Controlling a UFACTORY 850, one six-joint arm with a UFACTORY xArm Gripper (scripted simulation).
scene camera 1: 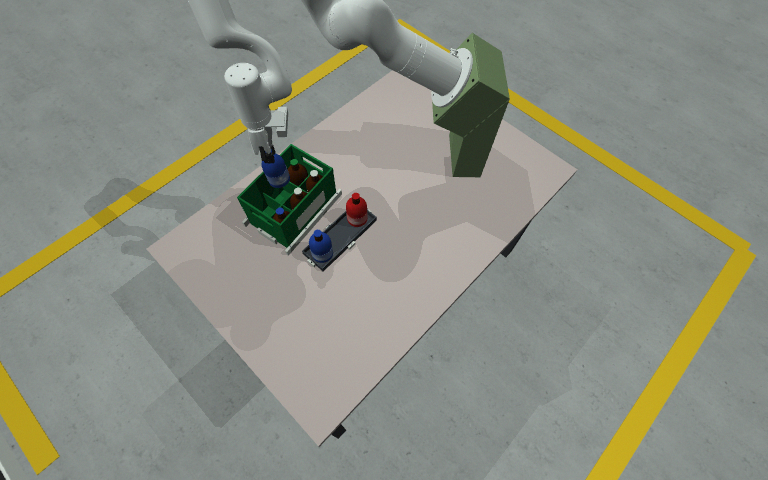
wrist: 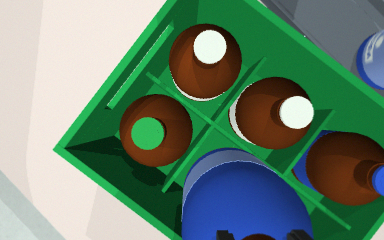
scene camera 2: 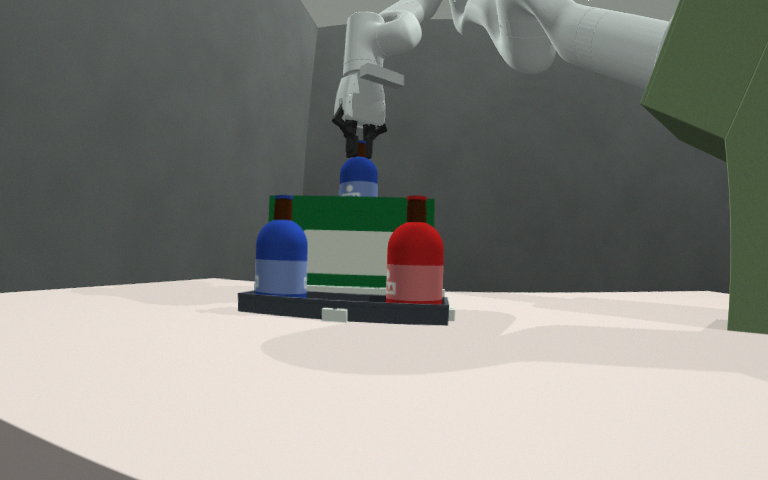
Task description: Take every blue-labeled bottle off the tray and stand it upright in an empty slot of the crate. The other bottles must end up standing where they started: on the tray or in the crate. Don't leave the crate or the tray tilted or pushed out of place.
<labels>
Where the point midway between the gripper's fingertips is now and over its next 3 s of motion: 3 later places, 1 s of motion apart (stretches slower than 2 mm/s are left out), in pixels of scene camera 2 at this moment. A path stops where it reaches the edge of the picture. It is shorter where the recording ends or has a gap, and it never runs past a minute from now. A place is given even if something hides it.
My gripper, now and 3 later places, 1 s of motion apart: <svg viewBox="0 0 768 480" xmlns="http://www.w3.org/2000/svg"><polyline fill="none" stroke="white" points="358,158 358,172 357,187 356,201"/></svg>
</labels>
